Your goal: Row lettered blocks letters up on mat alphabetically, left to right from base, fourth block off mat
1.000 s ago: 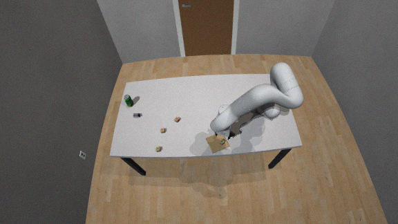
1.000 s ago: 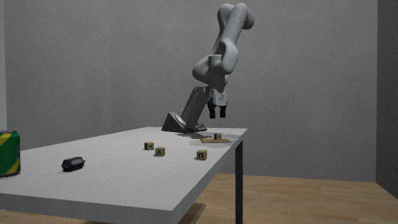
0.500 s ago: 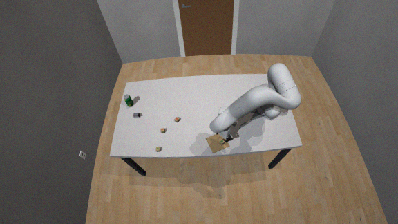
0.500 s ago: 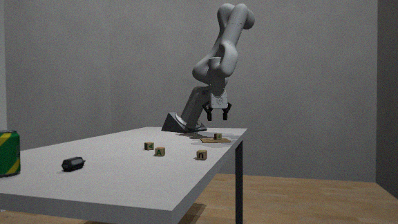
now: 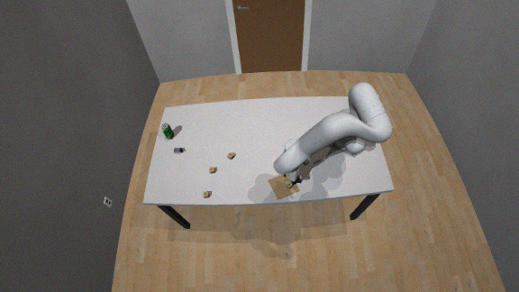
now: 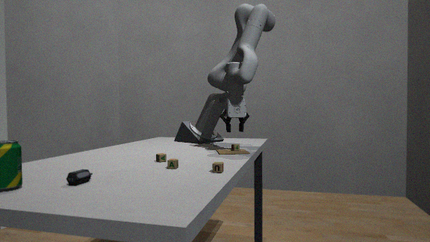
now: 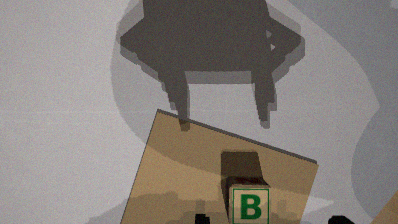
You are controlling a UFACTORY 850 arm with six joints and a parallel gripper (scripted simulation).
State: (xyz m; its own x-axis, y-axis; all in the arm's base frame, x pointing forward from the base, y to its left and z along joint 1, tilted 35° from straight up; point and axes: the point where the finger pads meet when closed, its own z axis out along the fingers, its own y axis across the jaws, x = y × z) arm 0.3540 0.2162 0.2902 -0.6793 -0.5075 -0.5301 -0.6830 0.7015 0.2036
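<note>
The mat is 11 cm below my hand and 3 cm ahead of it. Round my hand: can (87 cm ahead, 33 cm to the right, 5 cm below); black object (75 cm ahead, 20 cm to the right, 9 cm below).
</note>
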